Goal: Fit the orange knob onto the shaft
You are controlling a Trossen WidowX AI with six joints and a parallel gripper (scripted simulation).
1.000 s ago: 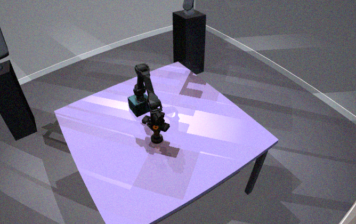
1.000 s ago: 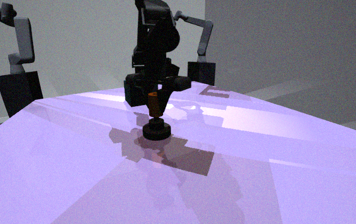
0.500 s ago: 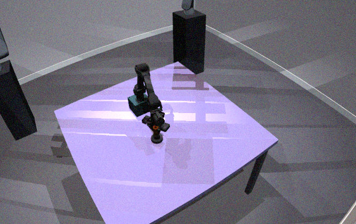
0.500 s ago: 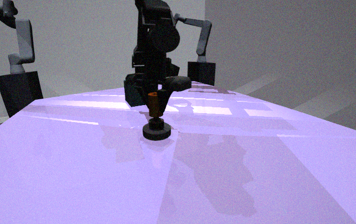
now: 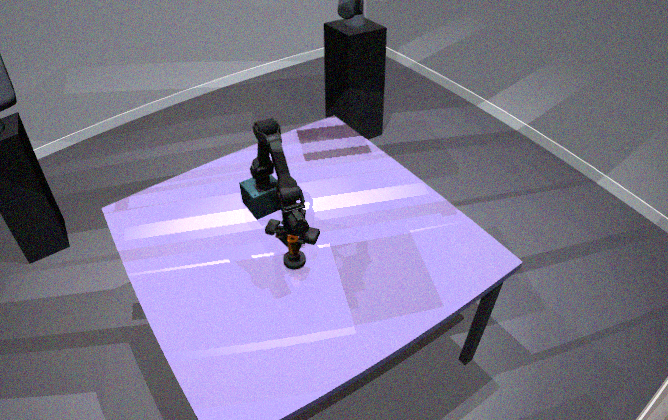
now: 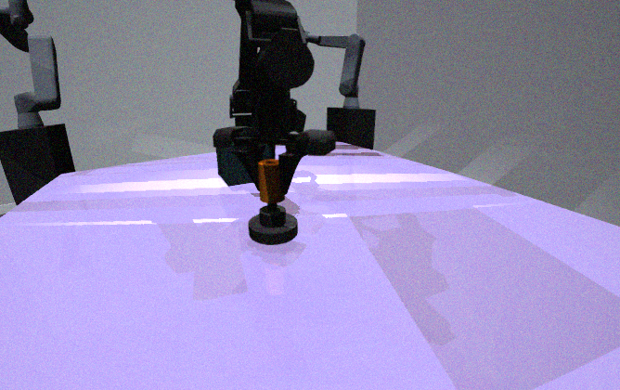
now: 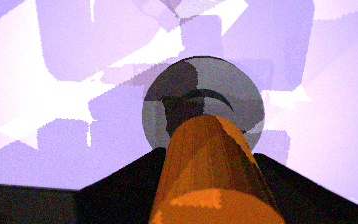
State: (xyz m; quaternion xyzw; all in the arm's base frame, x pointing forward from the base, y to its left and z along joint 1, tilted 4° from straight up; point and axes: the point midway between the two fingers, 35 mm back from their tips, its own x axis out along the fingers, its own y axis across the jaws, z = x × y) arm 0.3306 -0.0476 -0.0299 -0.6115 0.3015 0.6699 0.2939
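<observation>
Now: gripper tip 2 cm below the orange knob. From my gripper tip the other things lie so: dark round pedestal: 4 cm below.
</observation>
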